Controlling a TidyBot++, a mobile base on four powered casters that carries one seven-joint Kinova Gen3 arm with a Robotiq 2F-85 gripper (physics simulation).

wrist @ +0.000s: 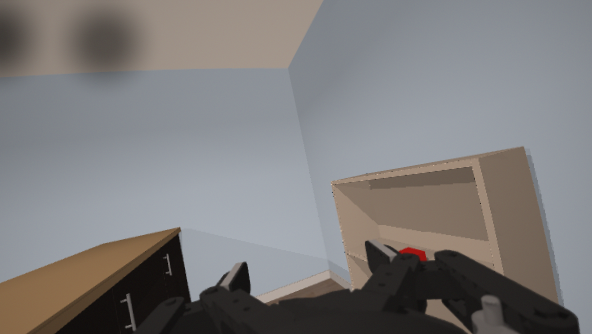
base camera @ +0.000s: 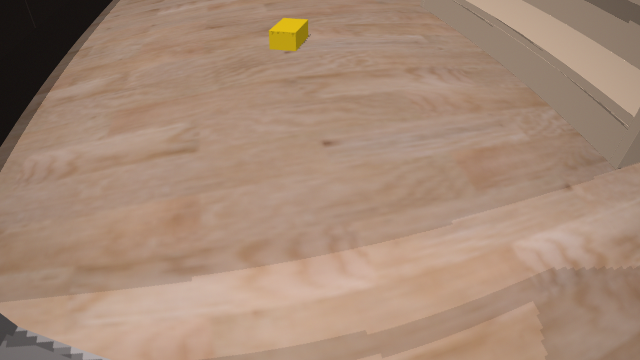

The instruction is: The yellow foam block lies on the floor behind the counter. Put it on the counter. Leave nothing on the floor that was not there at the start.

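Places are measured from the arm's base along level axes (x left, y back, z up), in metres.
Where they show: gripper, fingertip midpoint: (wrist: 308, 265).
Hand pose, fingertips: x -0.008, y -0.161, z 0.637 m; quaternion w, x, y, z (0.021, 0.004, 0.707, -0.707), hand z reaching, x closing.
Note:
After its pixels a point has its place.
The yellow foam block (base camera: 288, 34) @(x 0.134, y -0.840, z -0.357 m) lies on the wooden floor (base camera: 280, 165) @(x 0.081, y -0.475, z -0.397 m), near the top of the base camera view and a little left of its middle. The counter (wrist: 105, 265) @(x 0.835, y -0.836, z 0.513 m), with a wooden top and dark front with metal handles, shows at the lower left of the wrist view; its dark side (base camera: 40, 50) @(x 0.784, y -0.776, z -0.323 m) shows at the left of the base camera view. My gripper (wrist: 308, 265) @(x -0.008, y -0.161, z 0.637 m) is open, with its fingers wide apart and nothing between them. It points toward the room's corner. The block does not show in the wrist view.
A beige shelf unit (wrist: 515, 225) @(x -0.592, y -0.576, z 0.452 m) (base camera: 550, 80) @(x -0.412, y -0.744, z -0.348 m) stands on the right, across the floor from the counter. A red block (wrist: 414, 254) sits in it, partly hidden behind my right finger. Blue-grey walls (wrist: 225, 150) @(x 0.637, y -2.063, z 1.151 m) meet in the corner beyond. A grey part shows at the base camera view's lower left corner.

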